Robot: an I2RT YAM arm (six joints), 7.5 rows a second.
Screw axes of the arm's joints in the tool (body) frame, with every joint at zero. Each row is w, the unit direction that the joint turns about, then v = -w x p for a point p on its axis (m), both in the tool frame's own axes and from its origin. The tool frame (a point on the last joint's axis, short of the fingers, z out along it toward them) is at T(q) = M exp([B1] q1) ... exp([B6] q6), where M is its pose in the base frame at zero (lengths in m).
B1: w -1 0 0 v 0 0.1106 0
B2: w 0 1 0 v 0.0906 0 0.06
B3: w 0 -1 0 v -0.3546 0 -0.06
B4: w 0 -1 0 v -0.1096 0 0
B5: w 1 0 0 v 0 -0.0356 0
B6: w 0 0 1 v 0 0 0
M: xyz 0.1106 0 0.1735 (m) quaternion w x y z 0.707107 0 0.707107 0
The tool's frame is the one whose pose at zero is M.
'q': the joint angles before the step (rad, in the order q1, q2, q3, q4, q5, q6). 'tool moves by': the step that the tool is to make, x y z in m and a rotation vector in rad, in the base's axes. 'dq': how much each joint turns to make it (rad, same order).
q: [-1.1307, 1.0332, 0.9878, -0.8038, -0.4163, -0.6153]
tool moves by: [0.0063, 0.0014, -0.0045, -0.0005, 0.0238, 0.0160]
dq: [0.0355, 0.0075, -0.0107, 0.0083, 0.0290, 0.0005]
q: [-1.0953, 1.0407, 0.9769, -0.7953, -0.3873, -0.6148]
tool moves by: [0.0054, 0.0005, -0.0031, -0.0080, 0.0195, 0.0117]
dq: [0.0286, 0.0079, -0.0070, 0.0125, 0.0269, -0.0009]
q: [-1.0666, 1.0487, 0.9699, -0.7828, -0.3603, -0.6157]
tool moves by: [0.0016, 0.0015, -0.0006, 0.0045, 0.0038, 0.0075]
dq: [0.0108, -0.0001, -0.0009, -0.0043, 0.0030, 0.0019]
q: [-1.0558, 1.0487, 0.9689, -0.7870, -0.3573, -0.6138]
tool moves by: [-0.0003, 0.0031, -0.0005, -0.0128, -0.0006, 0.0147]
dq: [0.0060, -0.0142, -0.0108, 0.0041, -0.0012, -0.0111]
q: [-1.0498, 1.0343, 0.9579, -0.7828, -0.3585, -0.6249]
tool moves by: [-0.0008, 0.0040, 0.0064, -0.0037, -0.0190, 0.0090]
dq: [0.0041, -0.0158, 0.0139, -0.0147, -0.0142, 0.0064]
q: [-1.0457, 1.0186, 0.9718, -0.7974, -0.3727, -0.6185]
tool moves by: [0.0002, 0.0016, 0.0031, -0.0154, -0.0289, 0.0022]
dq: [0.0029, -0.0142, -0.0037, 0.0221, -0.0123, 0.0131]
